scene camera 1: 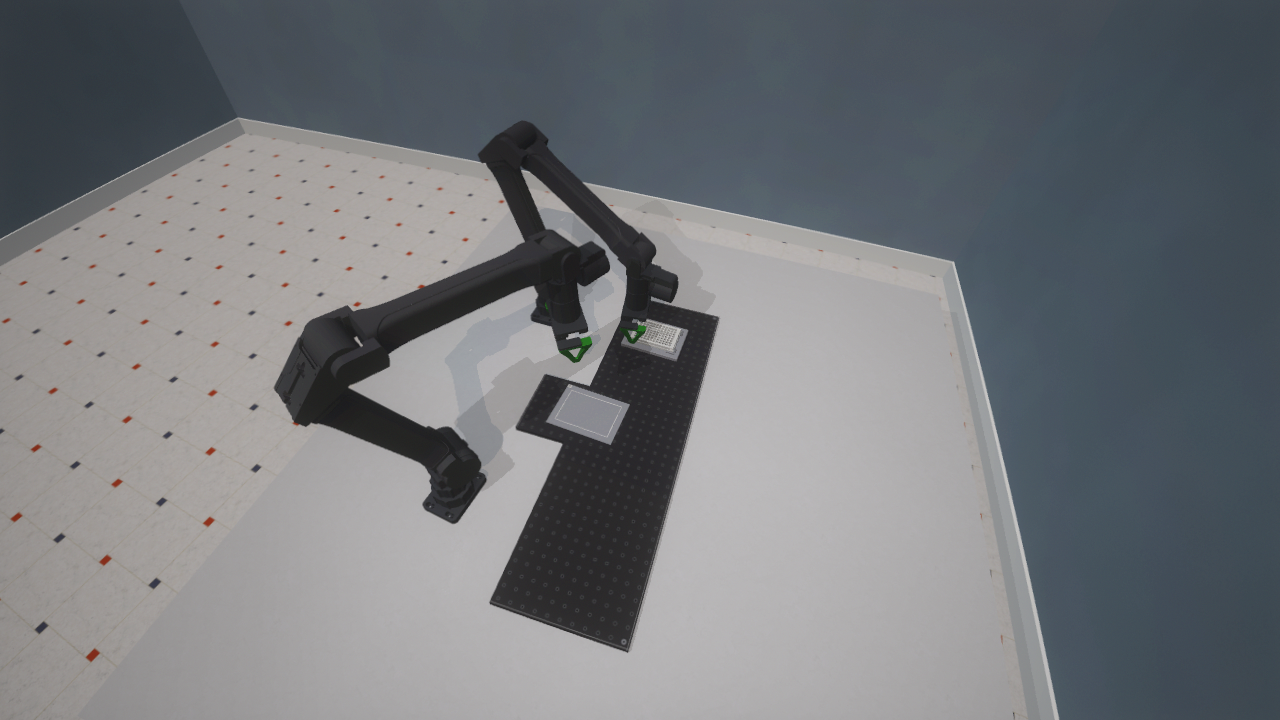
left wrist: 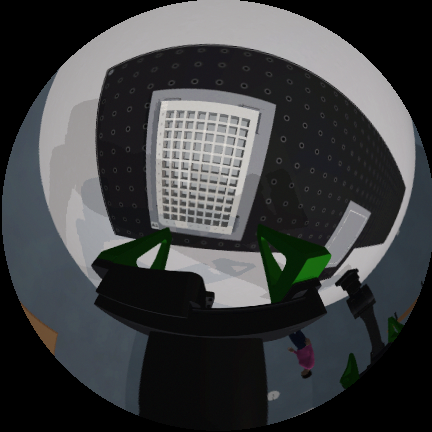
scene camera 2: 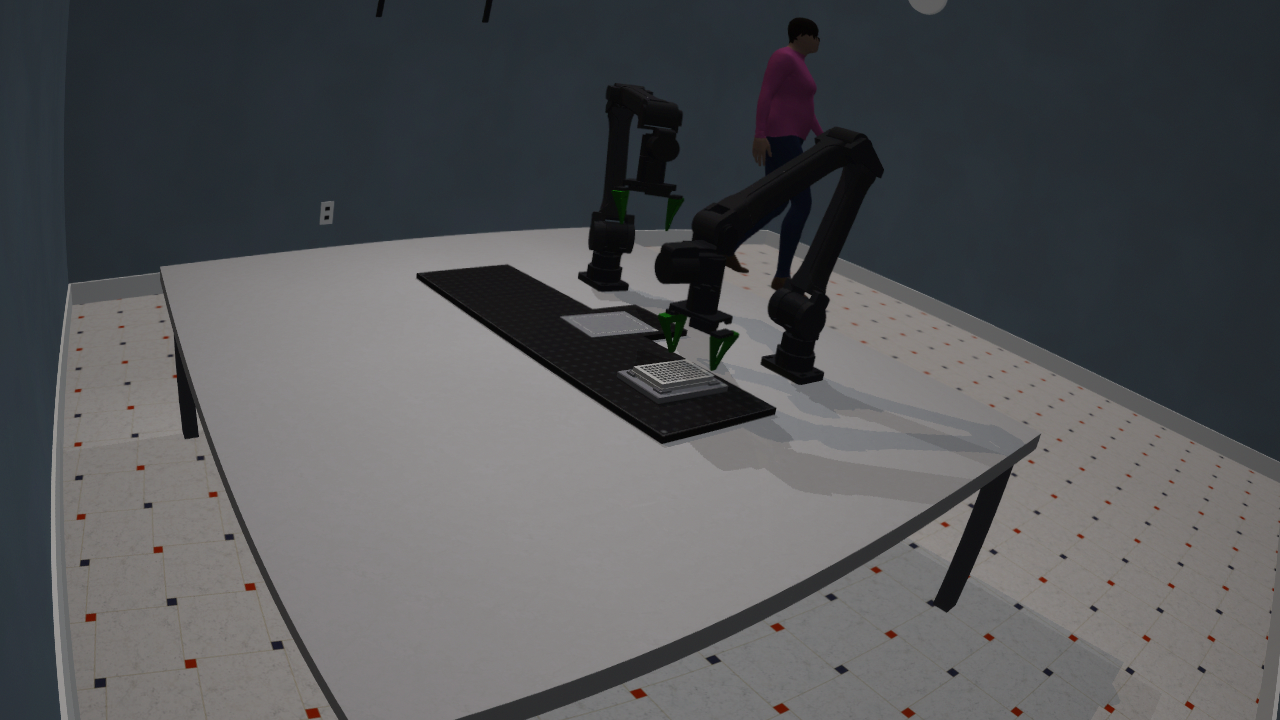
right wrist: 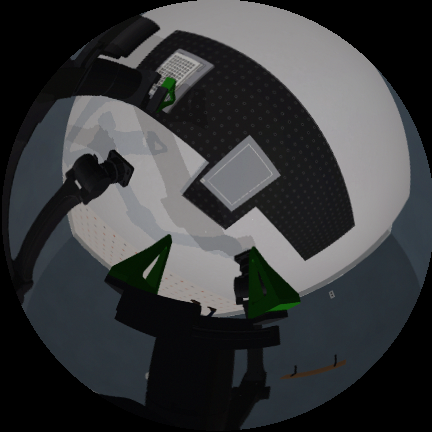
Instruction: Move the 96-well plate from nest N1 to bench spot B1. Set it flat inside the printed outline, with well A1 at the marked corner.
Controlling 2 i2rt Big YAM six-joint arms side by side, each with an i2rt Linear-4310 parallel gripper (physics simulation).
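Seen in the pictures: left gripper, fingertip midpoint: (scene camera 1: 634, 330) (left wrist: 212, 230) (scene camera 2: 692, 361) (right wrist: 157, 95); right gripper, fingertip midpoint: (scene camera 1: 571, 345) (scene camera 2: 644, 227) (right wrist: 210, 244); left arm's base at its link origin: (scene camera 2: 791, 371) (right wrist: 119, 167); right arm's base at its link origin: (scene camera 1: 456, 493) (left wrist: 346, 275) (scene camera 2: 602, 284).
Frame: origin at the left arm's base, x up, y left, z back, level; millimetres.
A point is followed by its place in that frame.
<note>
The white 96-well plate (scene camera 1: 661, 336) @(x 39, y -20, z -344 mm) (scene camera 2: 678, 372) @(x 37, y -10, z -319 mm) (left wrist: 202, 165) @(x 28, y -14, z -330 mm) (right wrist: 180, 65) @(x 32, y -15, z -360 mm) sits flat in the grey nest N1 (scene camera 2: 640, 388) @(x 21, y -4, z -407 mm) (left wrist: 259, 150) @(x 25, y -66, z -353 mm). An A1 label shows at the nest's lower-left corner in the left wrist view. Bench spot B1 (scene camera 1: 588, 413) @(x 15, y -317, z -244 mm) (scene camera 2: 610, 324) @(x 15, y -309, z -245 mm) (left wrist: 345, 235) @(x 15, y -308, z -259 mm) (right wrist: 241, 175) @(x 15, y -316, z -249 mm) is a flat grey pad with a thin white outline, bare, with a small pale mark at its left corner in the right wrist view. My left gripper (scene camera 1: 634, 334) @(x 44, y -31, z -268 mm) (scene camera 2: 693, 358) @(x 44, y -31, z -268 mm) (left wrist: 212, 230) @(x 44, y -31, z -268 mm) is open and empty, above and beside the plate's A1-side short end. My right gripper (scene camera 1: 575, 358) @(x 229, y -301, z -202 mm) (scene camera 2: 645, 224) @(x 229, y -301, z -202 mm) (right wrist: 210, 244) @(x 229, y -301, z -202 mm) is open and empty, high above the table.
A black perforated board (scene camera 1: 572, 537) @(x 13, y -616, z -328 mm) (scene camera 2: 537, 331) @(x 13, y -319, z -421 mm) (right wrist: 300, 200) @(x 13, y -487, z -334 mm) carries the nest and the pad on the pale table (scene camera 1: 805, 537) @(x 0, y -451, z -796 mm) (scene camera 2: 447, 501) @(x 0, y 180, z -877 mm). The two arms stand along the same side of the board. A person (scene camera 2: 787, 98) (left wrist: 305, 356) in pink is beyond the table.
</note>
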